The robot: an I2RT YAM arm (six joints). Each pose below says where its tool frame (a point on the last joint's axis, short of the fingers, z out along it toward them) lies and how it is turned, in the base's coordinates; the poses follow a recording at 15 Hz.
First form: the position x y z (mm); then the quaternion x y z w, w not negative.
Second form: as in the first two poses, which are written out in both.
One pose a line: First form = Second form
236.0, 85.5, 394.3, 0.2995, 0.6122, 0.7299, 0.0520 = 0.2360, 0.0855, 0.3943, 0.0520, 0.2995, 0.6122, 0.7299
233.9, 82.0, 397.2, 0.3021, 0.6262, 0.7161, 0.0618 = 0.2339, 0.0820, 0.3972, 0.0618, 0.3021, 0.6262, 0.7161
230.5, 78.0, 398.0, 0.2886, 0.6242, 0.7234, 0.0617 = 0.2305, 0.0780, 0.3980, 0.0617, 0.2886, 0.6242, 0.7234
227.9, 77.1, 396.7, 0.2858, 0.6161, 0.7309, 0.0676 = 0.2279, 0.0771, 0.3967, 0.0676, 0.2858, 0.6161, 0.7309
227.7, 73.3, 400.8, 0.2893, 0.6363, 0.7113, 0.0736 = 0.2277, 0.0733, 0.4008, 0.0736, 0.2893, 0.6363, 0.7113
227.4, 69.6, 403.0, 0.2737, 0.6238, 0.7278, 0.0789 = 0.2274, 0.0696, 0.4030, 0.0789, 0.2737, 0.6238, 0.7278
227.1, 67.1, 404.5, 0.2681, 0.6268, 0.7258, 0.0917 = 0.2271, 0.0671, 0.4045, 0.0917, 0.2681, 0.6268, 0.7258
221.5, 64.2, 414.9, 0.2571, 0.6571, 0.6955, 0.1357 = 0.2215, 0.0642, 0.4149, 0.1357, 0.2571, 0.6571, 0.6955
